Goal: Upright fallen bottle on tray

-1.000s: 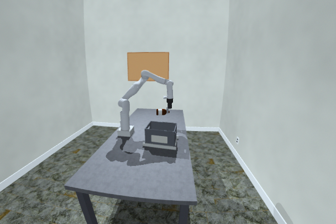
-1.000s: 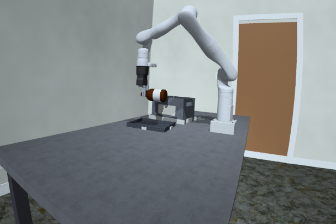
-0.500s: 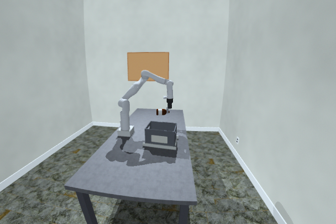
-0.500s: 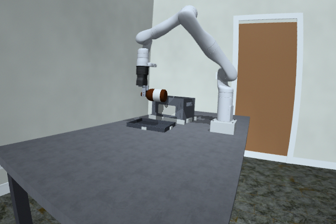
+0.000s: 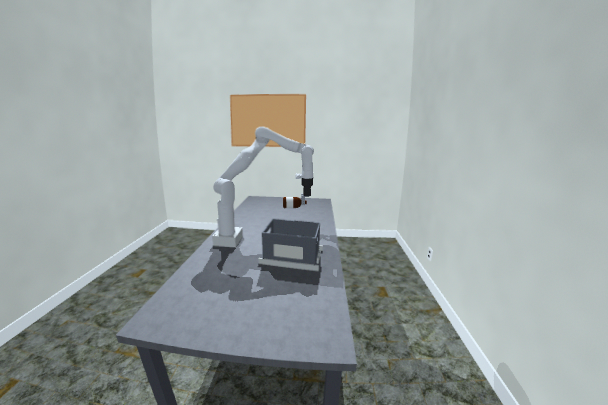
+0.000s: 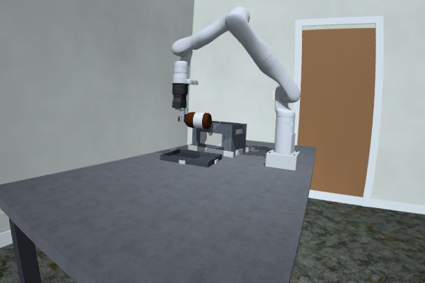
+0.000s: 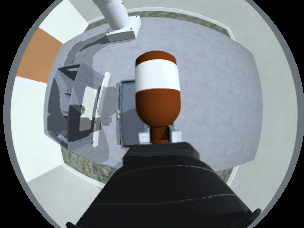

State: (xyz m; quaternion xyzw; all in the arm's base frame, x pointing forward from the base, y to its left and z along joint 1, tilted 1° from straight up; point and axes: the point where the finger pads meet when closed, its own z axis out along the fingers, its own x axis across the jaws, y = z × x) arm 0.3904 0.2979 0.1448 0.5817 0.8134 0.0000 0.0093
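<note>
My gripper is now 5 cm past the bottle, 2 cm to the left of it and 1 cm above it. Also, from my hand: tray 2 cm behind, 5 cm to the right, 19 cm below; then crate 3 cm ahead, 34 cm to the right, 12 cm below.
</note>
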